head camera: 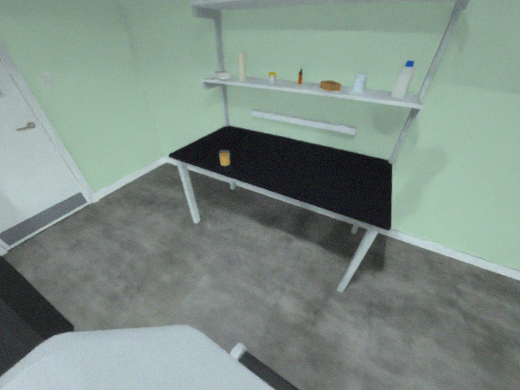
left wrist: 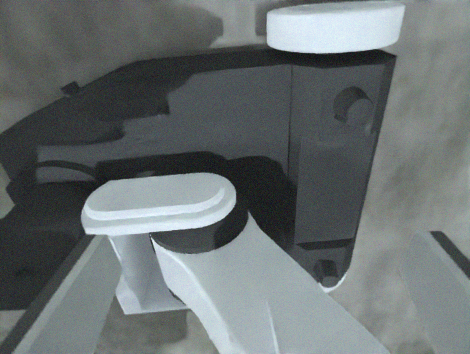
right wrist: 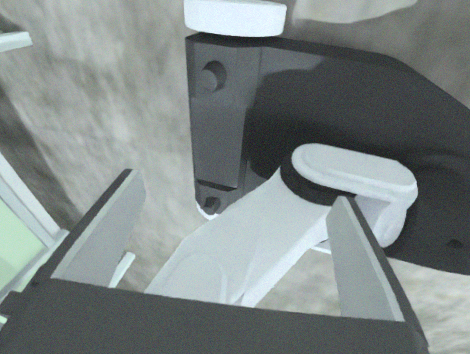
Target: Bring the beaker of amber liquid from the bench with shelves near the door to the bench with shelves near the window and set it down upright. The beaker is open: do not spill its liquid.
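The beaker of amber liquid (head camera: 224, 158) stands upright on the black bench top (head camera: 310, 172), near its front edge toward the left end in the head view. This bench has shelves above it, and the door is to its left. The bench near the window cannot be made out. My left gripper (left wrist: 257, 251) is open in the left wrist view, its fingers wide apart with no object between them. My right gripper (right wrist: 237, 195) is open and empty in the right wrist view. Both grippers are away from the beaker, beside the robot's own body.
The lower shelf (head camera: 310, 91) holds a white bottle with a blue cap (head camera: 403, 81), a brown block (head camera: 330, 85), a pale beaker (head camera: 359, 82) and several small items. The door (head camera: 30, 165) is at the left. Bench legs (head camera: 357, 260) (head camera: 189, 192) stand on the grey floor (head camera: 225, 280).
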